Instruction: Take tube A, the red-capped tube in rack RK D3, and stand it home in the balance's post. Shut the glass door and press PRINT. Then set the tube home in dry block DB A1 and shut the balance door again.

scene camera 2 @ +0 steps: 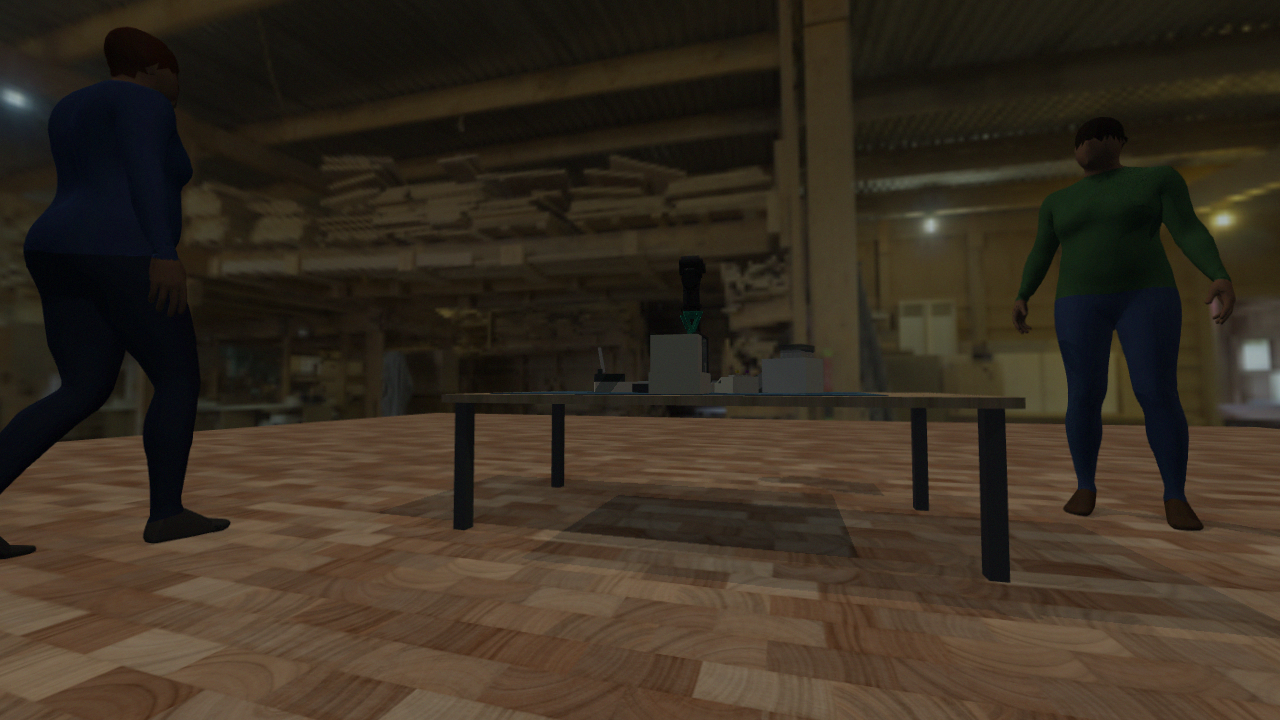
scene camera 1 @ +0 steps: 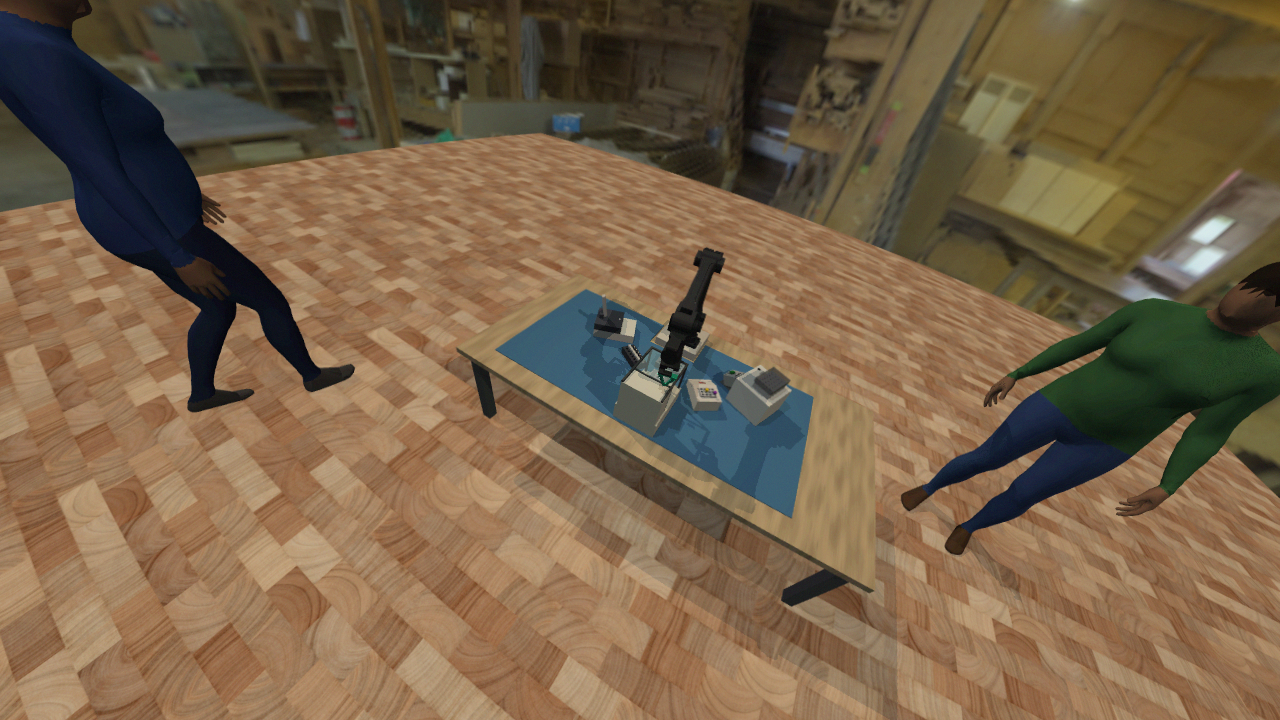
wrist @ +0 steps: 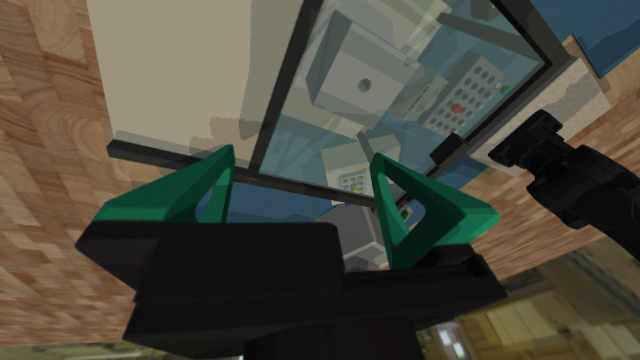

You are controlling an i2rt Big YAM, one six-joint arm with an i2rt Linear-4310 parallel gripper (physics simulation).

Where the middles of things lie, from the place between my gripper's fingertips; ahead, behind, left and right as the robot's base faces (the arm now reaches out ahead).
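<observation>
My gripper is 40 mm to the left of the balance (scene camera 2: 679, 363) and 10 mm beyond it, and it is also 110 mm higher than the balance.
</observation>
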